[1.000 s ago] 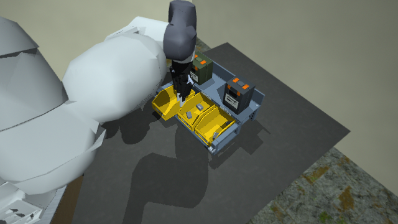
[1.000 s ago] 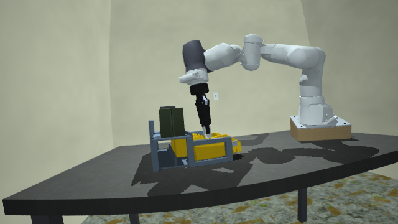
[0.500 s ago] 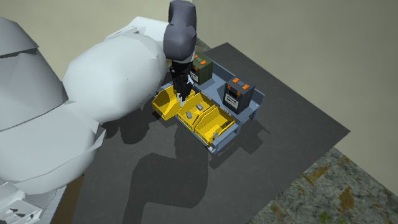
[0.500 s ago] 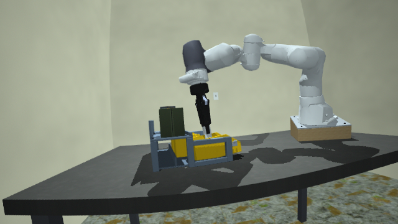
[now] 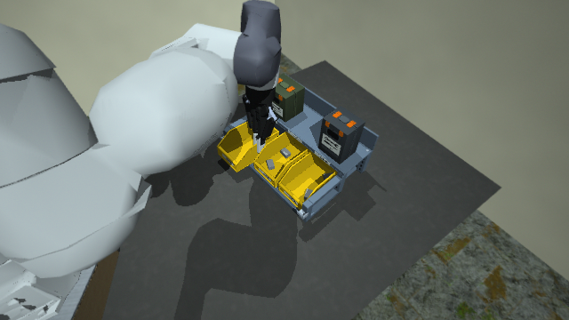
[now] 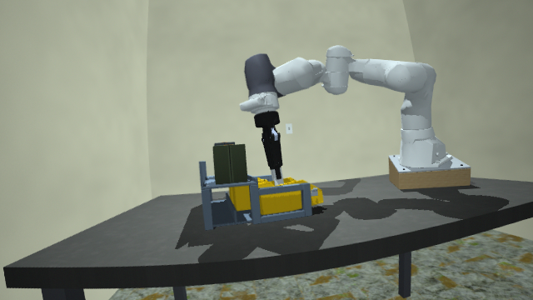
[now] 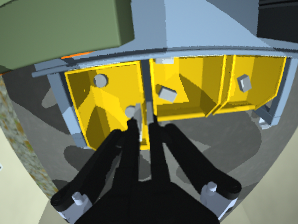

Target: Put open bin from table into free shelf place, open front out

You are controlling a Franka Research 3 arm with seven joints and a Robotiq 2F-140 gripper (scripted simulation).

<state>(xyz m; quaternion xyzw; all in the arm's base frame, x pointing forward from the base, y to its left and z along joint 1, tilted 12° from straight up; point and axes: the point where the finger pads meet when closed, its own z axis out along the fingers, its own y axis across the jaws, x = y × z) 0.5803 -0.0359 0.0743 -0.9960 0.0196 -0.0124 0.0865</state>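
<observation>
My gripper is now 15 cm short of the green box, 6 cm below it and 4 cm to the right of it. Round my hand: dark grey box 19 cm to the right, 13 cm ahead, 7 cm above.
</observation>
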